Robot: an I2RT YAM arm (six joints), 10 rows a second.
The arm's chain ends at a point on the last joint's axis. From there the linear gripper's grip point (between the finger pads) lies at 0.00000 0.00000 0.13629 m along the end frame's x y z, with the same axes.
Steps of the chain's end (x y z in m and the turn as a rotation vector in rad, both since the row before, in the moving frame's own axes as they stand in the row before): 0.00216 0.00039 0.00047 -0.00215 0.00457 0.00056; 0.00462 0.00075 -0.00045 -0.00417 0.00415 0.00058; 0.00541 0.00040 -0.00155 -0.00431 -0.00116 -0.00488; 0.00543 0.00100 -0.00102 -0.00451 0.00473 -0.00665; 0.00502 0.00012 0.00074 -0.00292 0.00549 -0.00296; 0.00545 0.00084 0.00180 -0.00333 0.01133 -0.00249; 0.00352 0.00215 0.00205 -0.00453 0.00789 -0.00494; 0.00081 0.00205 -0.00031 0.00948 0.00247 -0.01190; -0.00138 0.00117 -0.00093 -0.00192 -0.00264 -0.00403
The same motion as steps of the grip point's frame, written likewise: 0.00278 0.00068 0.00047 -0.00215 0.00457 0.00056; 0.00519 0.00132 -0.00045 -0.00417 0.00415 0.00058; 0.00525 0.00099 -0.00155 -0.00431 -0.00116 -0.00488; 0.00608 0.00161 -0.00102 -0.00451 0.00473 -0.00665; 0.00577 0.00052 0.00074 -0.00292 0.00549 -0.00296; 0.00699 0.00129 0.00179 -0.00333 0.01133 -0.00249; 0.00460 0.00276 0.00204 -0.00453 0.00789 -0.00494; 0.00114 0.00076 -0.00032 0.00948 0.00247 -0.01190; -0.00174 0.00143 -0.00093 -0.00192 -0.00264 -0.00403
